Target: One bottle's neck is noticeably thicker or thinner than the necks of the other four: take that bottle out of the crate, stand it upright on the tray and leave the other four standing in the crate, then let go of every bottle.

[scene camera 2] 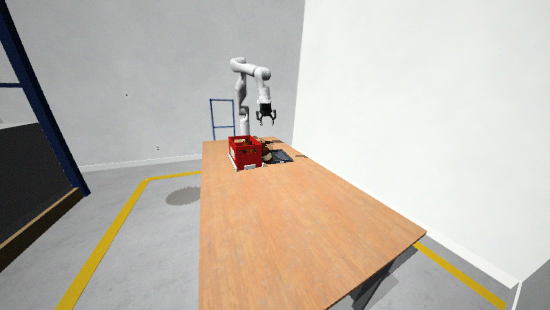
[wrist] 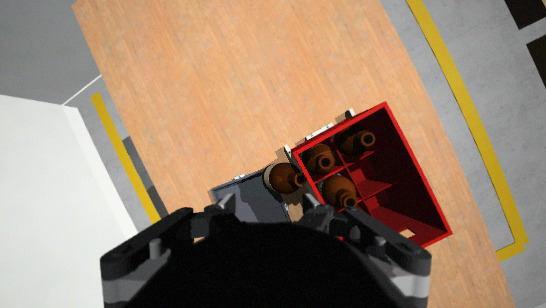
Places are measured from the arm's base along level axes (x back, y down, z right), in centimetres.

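Pixels of known places: gripper, fingertip midpoint: [scene camera 2: 267,125] [wrist: 269,202].
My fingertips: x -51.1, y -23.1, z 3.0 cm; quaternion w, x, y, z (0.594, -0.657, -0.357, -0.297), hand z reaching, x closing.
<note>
Ahead of a thing's pixels: the offset from my fingertips to its top centre. "pt": to the spot under its first point. Level surfaces: height alone.
The red crate {dx +12.3, dy +12.5, dz +12.9 cm} [scene camera 2: 248,160] [wrist: 419,168] stands beside the dark tray {pt dx +6.0, dy +29.5, dz -20.8 cm} [scene camera 2: 283,156] [wrist: 250,202]. Three brown bottles show inside it in the wrist view: one near the back corner {pt dx +3.5, dy +13.8, dz +17.8 cm} [wrist: 367,138], one beside it {dx +2.9, dy +13.8, dz +9.1 cm} [wrist: 325,162] and one nearer the gripper [wrist: 341,191]. A fourth does not show there; the gripper hides part of the crate. Another brown bottle {dx +2.3, dy +13.3, dz +0.1 cm} [scene camera 2: 268,157] [wrist: 283,178] with a cream label is outside the crate, at the tray's crate-side edge. It looks tilted, its neck toward the crate wall. My gripper [scene camera 2: 266,123] [wrist: 269,202] is open and empty, well above them.
The wooden table {dy +30.1 cm} [scene camera 2: 280,220] [wrist: 225,75] extends from the crate and tray toward the scene camera. White brackets {pt dx -1.8, dy +27.1, dz +14.4 cm} [wrist: 320,131] sit along the crate's outer side. The arm's base stands behind the crate. A white wall [scene camera 2: 425,100] rises beyond the tray side.
</note>
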